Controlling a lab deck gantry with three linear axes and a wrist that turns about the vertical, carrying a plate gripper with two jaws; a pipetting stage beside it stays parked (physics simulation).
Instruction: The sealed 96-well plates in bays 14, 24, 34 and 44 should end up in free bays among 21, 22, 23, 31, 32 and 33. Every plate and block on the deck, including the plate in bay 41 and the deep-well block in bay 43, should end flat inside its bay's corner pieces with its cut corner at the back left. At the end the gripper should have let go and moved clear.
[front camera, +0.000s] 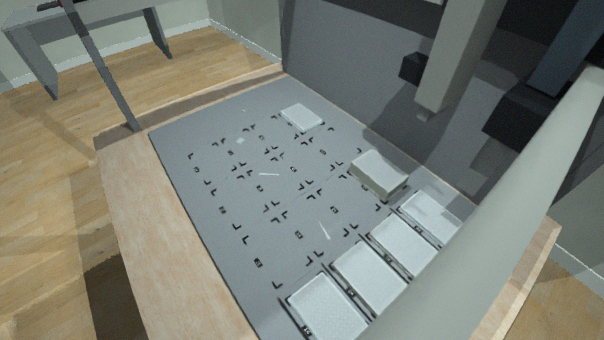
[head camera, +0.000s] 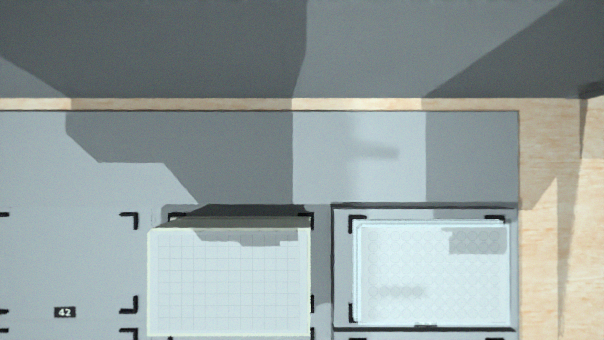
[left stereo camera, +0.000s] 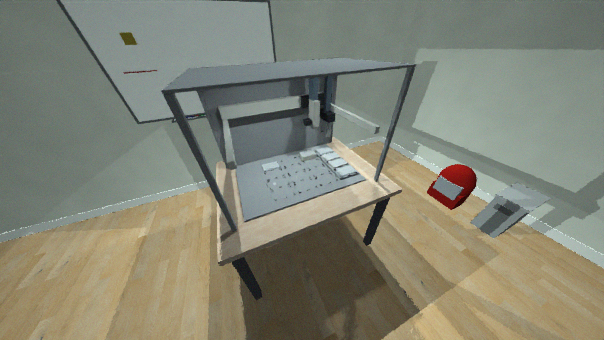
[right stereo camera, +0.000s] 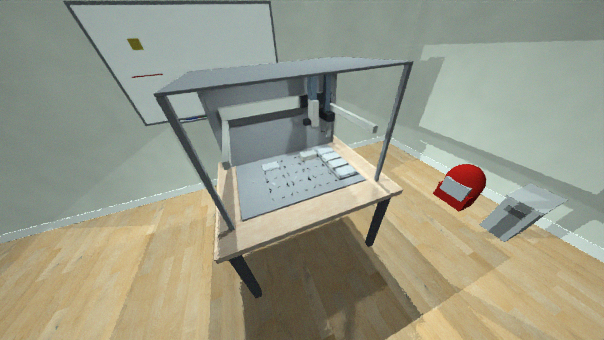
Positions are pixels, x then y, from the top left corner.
Labels:
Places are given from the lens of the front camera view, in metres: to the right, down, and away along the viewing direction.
my gripper (front camera: 477, 176): 0.34, 0.01, 0.46
cream deep-well block (front camera: 380, 176): 0.19, 0.02, 0.61

